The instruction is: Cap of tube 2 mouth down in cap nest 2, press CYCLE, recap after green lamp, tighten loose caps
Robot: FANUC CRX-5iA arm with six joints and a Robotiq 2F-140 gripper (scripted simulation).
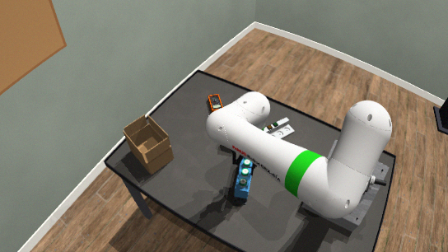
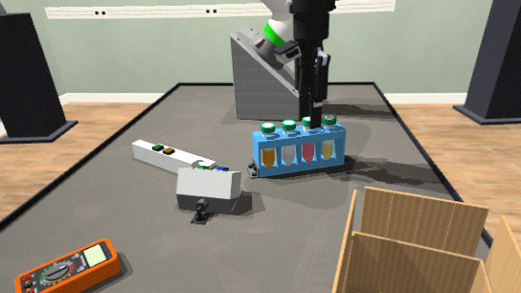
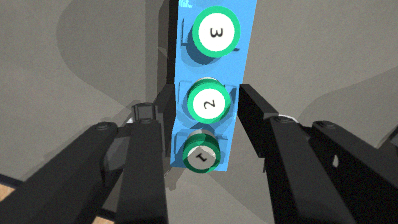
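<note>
Now: hand 3 cm above the cap 2. Also, from my hand: cap 1 (1 cm behind, 5 cm to the left, 3 cm below); cap 4 (2 cm ahead, 10 cm to the right, 3 cm below); cap 3 (1 cm ahead, 5 cm to the right, 3 cm below).
</note>
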